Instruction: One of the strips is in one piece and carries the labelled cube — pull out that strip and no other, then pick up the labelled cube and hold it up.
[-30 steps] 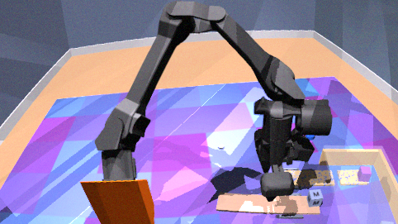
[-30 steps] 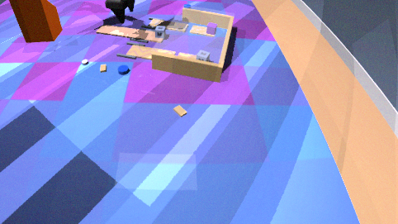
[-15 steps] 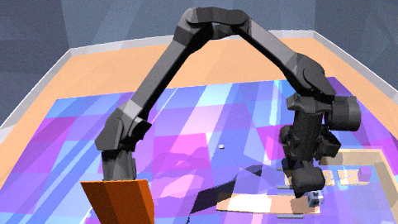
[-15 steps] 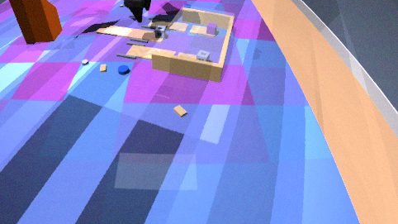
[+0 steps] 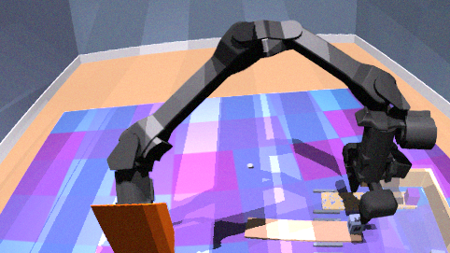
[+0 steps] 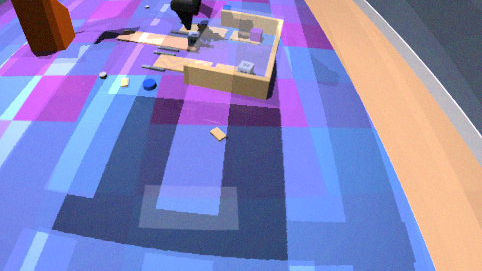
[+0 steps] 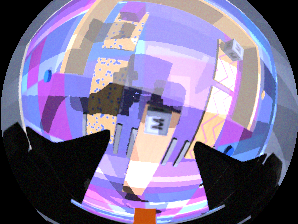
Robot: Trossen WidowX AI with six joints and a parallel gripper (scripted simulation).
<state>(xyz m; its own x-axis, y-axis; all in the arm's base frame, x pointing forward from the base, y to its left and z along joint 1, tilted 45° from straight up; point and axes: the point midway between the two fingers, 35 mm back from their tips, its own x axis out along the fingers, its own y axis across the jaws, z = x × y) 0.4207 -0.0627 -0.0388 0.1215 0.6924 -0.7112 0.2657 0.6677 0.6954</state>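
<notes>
Now: the tan strip 100 mm behind my gripper tip, 70 mm below it and 30 mm to the left of it.
</notes>
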